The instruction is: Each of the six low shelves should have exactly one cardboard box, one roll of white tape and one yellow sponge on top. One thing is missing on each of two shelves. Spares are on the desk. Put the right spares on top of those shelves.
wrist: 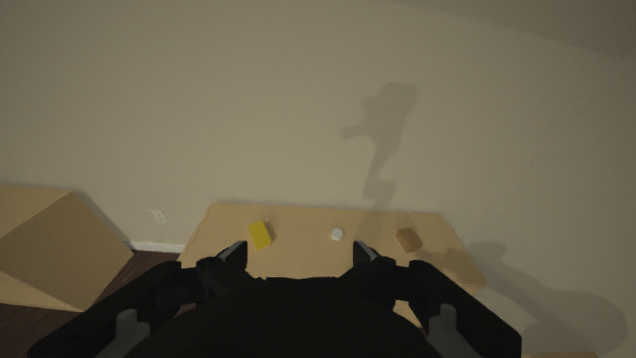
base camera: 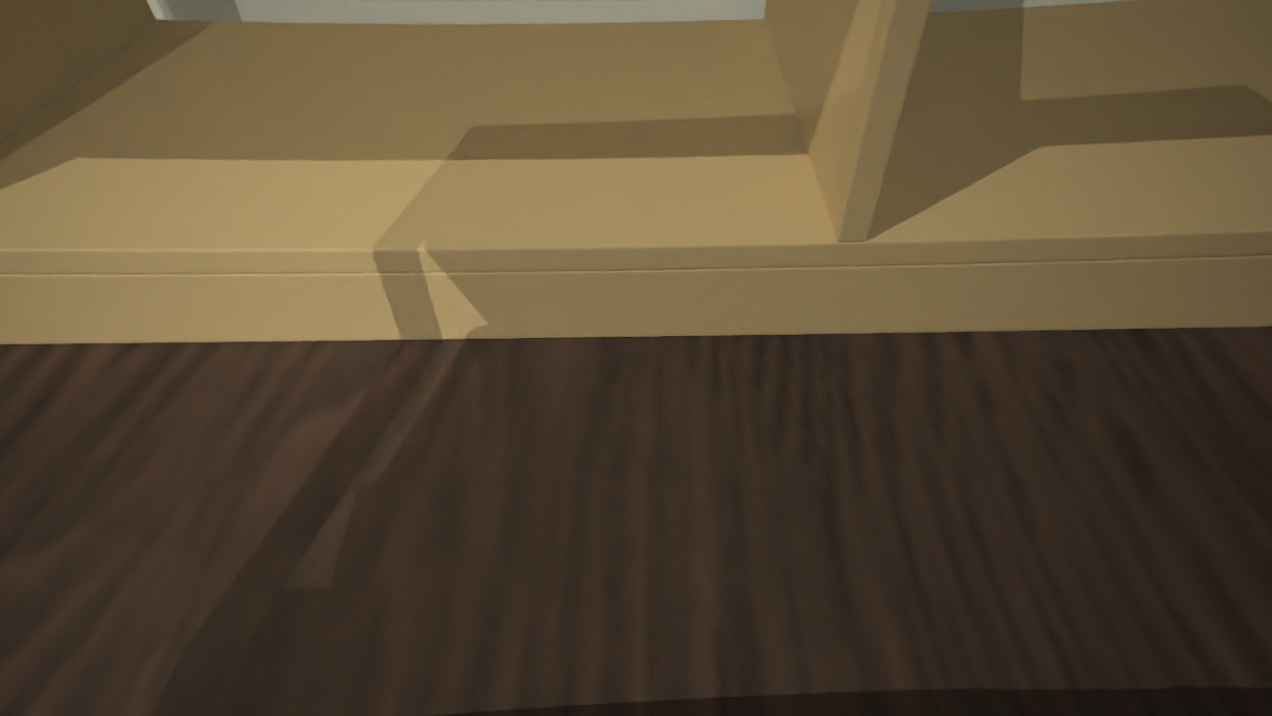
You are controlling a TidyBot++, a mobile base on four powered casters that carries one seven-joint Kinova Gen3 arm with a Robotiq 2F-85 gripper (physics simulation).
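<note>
My gripper (wrist: 301, 253) is open and empty in the wrist view, well away from a low tan shelf (wrist: 300, 220) that stands against the wall. On top of that shelf are a yellow sponge (wrist: 260, 235) on the left, a small white roll of tape (wrist: 337, 234) near the middle and a brown cardboard box (wrist: 409, 240) on the right. The three stand apart in a row. The gripper hides part of the shelf's front. In the base view a tan shelf unit (base camera: 578, 306) shows its bottom board and an upright divider. The desk does not show in either view.
Another tan shelf unit (wrist: 65, 250) stands at the left in the wrist view. A tan edge (wrist: 560, 355) shows at the lower right. A wall socket (wrist: 159, 216) is on the wall. The dark wooden floor (base camera: 667, 515) lies before the shelf unit in the base view.
</note>
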